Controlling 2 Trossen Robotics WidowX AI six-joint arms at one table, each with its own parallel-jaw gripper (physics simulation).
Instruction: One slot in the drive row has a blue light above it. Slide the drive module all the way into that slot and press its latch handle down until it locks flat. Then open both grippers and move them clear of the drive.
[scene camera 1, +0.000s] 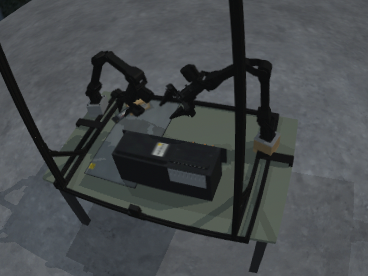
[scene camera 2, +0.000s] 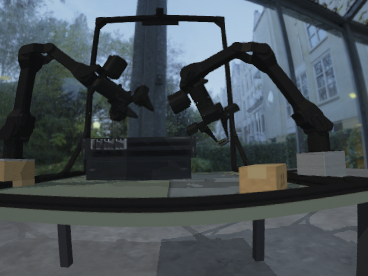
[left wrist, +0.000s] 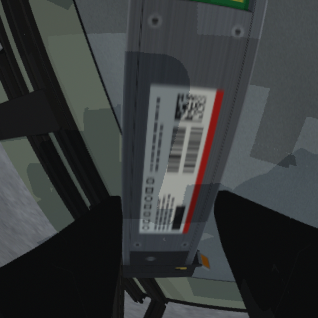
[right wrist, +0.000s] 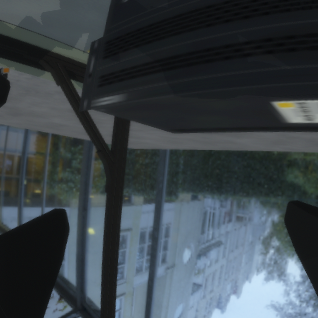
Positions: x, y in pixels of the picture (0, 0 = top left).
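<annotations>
My right gripper (scene camera 2: 145, 114) is 0.69 m from the lens, while my left gripper (scene camera 2: 223, 141) is 0.63 m from the lens. A grey mat (scene camera 2: 224, 183) is 0.58 m from the lens. For a cardboard box (scene camera 2: 260, 177) it is 0.39 m from the lens, so the cardboard box is nearer to the lens than my right gripper. The marked spots on the grey mat and the cardboard box are 0.22 m apart.
</annotations>
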